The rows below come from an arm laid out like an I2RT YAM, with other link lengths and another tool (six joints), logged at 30 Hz.
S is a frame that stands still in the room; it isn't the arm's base.
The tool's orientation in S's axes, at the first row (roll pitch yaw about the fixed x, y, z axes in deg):
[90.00 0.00 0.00]
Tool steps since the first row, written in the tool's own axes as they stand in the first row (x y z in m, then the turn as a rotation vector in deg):
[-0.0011 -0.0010 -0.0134 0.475 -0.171 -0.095]
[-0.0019 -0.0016 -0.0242 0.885 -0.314 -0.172]
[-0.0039 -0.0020 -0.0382 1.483 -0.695 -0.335]
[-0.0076 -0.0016 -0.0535 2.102 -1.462 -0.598]
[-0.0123 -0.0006 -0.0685 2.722 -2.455 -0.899]
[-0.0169 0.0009 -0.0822 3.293 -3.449 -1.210]
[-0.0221 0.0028 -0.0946 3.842 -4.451 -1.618]
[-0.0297 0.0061 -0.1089 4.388 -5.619 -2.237]
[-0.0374 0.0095 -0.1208 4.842 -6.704 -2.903]
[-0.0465 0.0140 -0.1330 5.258 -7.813 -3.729]
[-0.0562 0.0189 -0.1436 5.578 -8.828 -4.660]
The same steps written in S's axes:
[-0.0011 0.0134 -0.0010 0.475 0.095 -0.171]
[-0.0019 0.0242 -0.0016 0.885 0.172 -0.314]
[-0.0039 0.0382 -0.0020 1.483 0.335 -0.695]
[-0.0076 0.0535 -0.0016 2.102 0.598 -1.462]
[-0.0123 0.0685 -0.0006 2.722 0.899 -2.455]
[-0.0169 0.0822 0.0009 3.293 1.210 -3.449]
[-0.0221 0.0946 0.0028 3.842 1.618 -4.451]
[-0.0297 0.1089 0.0061 4.388 2.237 -5.619]
[-0.0374 0.1208 0.0095 4.842 2.903 -6.704]
[-0.0465 0.1330 0.0140 5.258 3.729 -7.813]
[-0.0562 0.1436 0.0189 5.578 4.660 -8.828]

